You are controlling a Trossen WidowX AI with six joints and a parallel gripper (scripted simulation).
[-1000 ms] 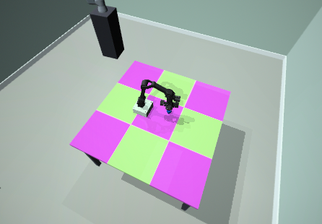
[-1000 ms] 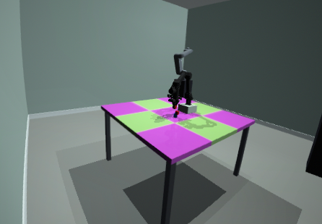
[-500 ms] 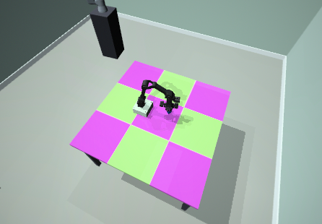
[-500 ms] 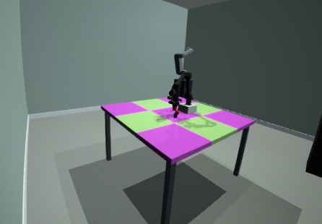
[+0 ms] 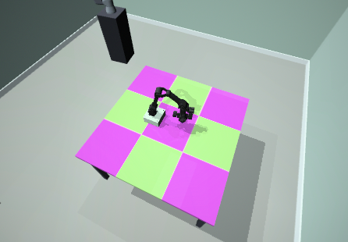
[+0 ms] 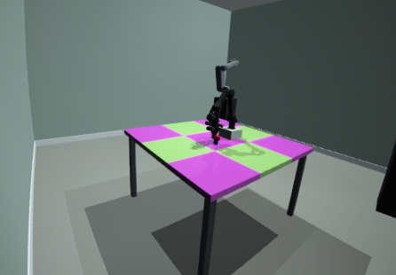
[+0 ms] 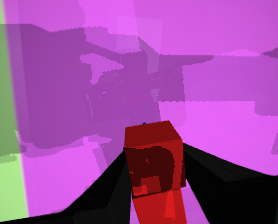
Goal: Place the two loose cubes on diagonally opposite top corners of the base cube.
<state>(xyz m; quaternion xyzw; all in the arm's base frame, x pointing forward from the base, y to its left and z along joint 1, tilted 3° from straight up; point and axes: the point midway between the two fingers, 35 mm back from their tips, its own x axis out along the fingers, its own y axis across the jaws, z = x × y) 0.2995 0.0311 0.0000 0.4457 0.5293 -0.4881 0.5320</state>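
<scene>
The red cube lies 4 cm to the left of my gripper tip and 1 cm below it. Also, from my gripper tip: blue cube: 4 cm below, 2 cm to the left.
</scene>
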